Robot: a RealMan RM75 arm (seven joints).
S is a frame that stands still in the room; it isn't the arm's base.
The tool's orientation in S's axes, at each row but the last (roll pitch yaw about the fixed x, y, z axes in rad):
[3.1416 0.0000 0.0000]
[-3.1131 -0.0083 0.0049]
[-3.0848 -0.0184 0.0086]
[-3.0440 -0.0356 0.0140]
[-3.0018 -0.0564 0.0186]
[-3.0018 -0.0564 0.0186]
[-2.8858 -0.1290 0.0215]
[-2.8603 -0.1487 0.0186]
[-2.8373 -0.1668 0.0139]
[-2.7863 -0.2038 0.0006]
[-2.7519 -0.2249 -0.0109]
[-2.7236 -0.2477 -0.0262]
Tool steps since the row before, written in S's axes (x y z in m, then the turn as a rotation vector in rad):
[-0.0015 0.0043 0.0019 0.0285 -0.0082 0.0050]
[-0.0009 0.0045 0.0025 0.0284 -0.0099 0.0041]
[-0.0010 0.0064 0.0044 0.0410 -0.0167 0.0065]
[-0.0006 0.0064 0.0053 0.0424 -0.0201 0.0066]
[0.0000 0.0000 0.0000 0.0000 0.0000 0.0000]
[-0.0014 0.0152 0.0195 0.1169 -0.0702 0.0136]
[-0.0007 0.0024 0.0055 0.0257 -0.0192 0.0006]
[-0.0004 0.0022 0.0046 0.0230 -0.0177 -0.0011]
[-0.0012 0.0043 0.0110 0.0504 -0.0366 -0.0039]
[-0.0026 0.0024 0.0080 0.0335 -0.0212 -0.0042]
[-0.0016 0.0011 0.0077 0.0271 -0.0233 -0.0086]
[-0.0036 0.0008 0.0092 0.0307 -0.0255 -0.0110]
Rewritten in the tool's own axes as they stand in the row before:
[-0.0015 -0.0043 -0.0019 0.0285 0.0082 -0.0050]
[-0.0009 -0.0046 -0.0024 0.0284 0.0099 -0.0041]
[-0.0009 -0.0066 -0.0040 0.0410 0.0167 -0.0067]
[-0.0003 -0.0069 -0.0047 0.0423 0.0201 -0.0071]
[0.0000 0.0000 0.0000 0.0000 0.0000 0.0000]
[0.0000 -0.0178 -0.0172 0.1162 0.0707 -0.0171]
[0.0001 -0.0037 -0.0047 0.0251 0.0198 -0.0024]
[0.0003 -0.0034 -0.0038 0.0223 0.0186 -0.0008]
[0.0007 -0.0074 -0.0092 0.0485 0.0392 0.0004]
[-0.0009 -0.0052 -0.0070 0.0319 0.0237 0.0028]
[0.0001 -0.0040 -0.0069 0.0247 0.0268 0.0047]
[-0.0013 -0.0046 -0.0087 0.0277 0.0300 0.0068]

